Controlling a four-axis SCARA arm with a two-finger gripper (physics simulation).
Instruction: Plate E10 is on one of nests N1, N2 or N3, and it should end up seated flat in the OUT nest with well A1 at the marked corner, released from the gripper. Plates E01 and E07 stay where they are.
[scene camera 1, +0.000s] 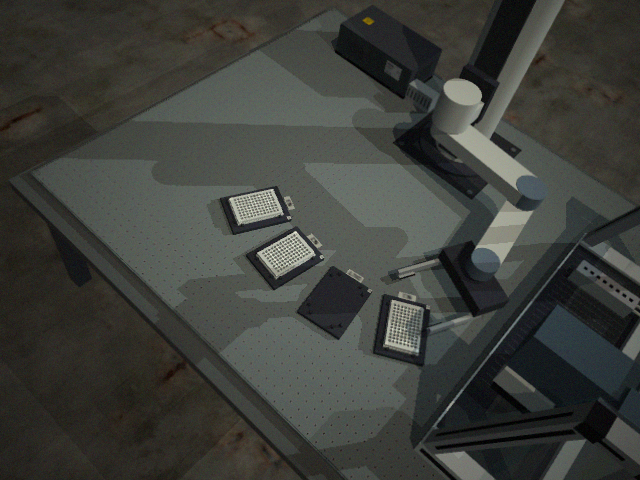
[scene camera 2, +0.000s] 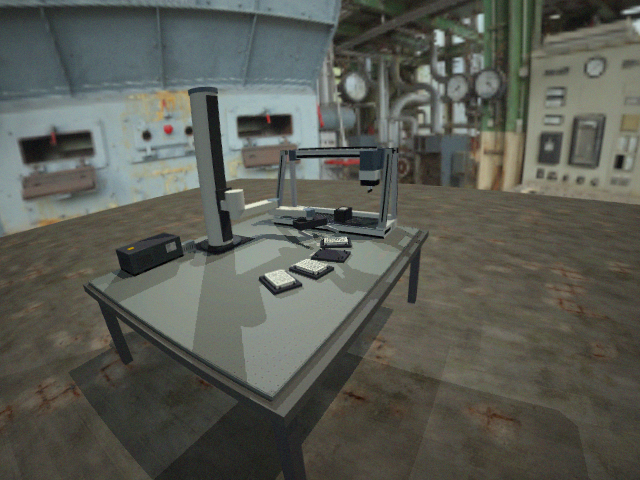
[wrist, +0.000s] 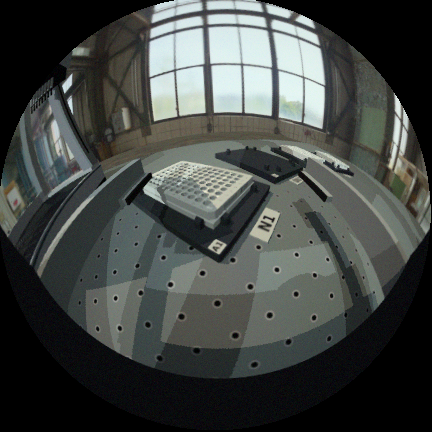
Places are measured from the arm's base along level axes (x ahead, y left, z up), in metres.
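Pixels of known places: gripper, fingertip midpoint: (scene camera 1: 412, 301) (scene camera 2: 325, 234) (wrist: 226, 159); arm's base, origin of the base link: (scene camera 2: 221, 244).
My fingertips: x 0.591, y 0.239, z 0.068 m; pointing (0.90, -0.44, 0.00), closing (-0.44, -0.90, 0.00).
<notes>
For each thing: its top centre in the pictures, then the offset to it from my fingertips. "spot": a spot on its surface instead.
- white 96-well plate, middle of its top: (wrist: 189, 176) (scene camera 1: 405, 325) (scene camera 2: 335, 239) dy +0.022, dx +0.049, dz -0.029 m
- dark nest N1, middle of its top: (wrist: 190, 179) (scene camera 1: 404, 326) (scene camera 2: 335, 240) dy +0.022, dx +0.049, dz -0.034 m
- nest's A1 tag, surface spot: (wrist: 216, 246) spot: dy +0.033, dx -0.044, dz -0.043 m
- neighbouring nest, middle of its top: (wrist: 259, 152) (scene camera 1: 336, 298) (scene camera 2: 331, 252) dy -0.144, dx +0.112, dz -0.034 m
- dark box, surface spot: (scene camera 1: 387, 49) spot: dy -0.605, dx -0.647, dz +0.060 m
A white 96-well plate (scene camera 1: 404, 325) (scene camera 2: 336, 239) (wrist: 200, 187) lies on the dark nest N1 (scene camera 1: 381, 335) (wrist: 200, 239); its code does not show. The nest's A1 tag (wrist: 216, 246) is at the near corner in the wrist view. My gripper (scene camera 1: 413, 302) (wrist: 226, 159) is open and empty. One fingertip is by N1's right edge, the other is off beyond its label end. The neighbouring nest (scene camera 1: 336, 302) (scene camera 2: 330, 255) (wrist: 265, 162) is bare, its label unreadable. Two more plates sit on nests further along: one (scene camera 1: 285, 253) (scene camera 2: 311, 267) and another (scene camera 1: 255, 206) (scene camera 2: 279, 279). Their codes are unreadable.
A framed gantry machine (scene camera 2: 330, 152) stands at the table end beside N1, close to the gripper body. The arm's column (scene camera 1: 522, 64) (scene camera 2: 209, 170) rises behind the nests. A dark box (scene camera 1: 387, 49) (scene camera 2: 149, 253) stands beyond the arm's base.
</notes>
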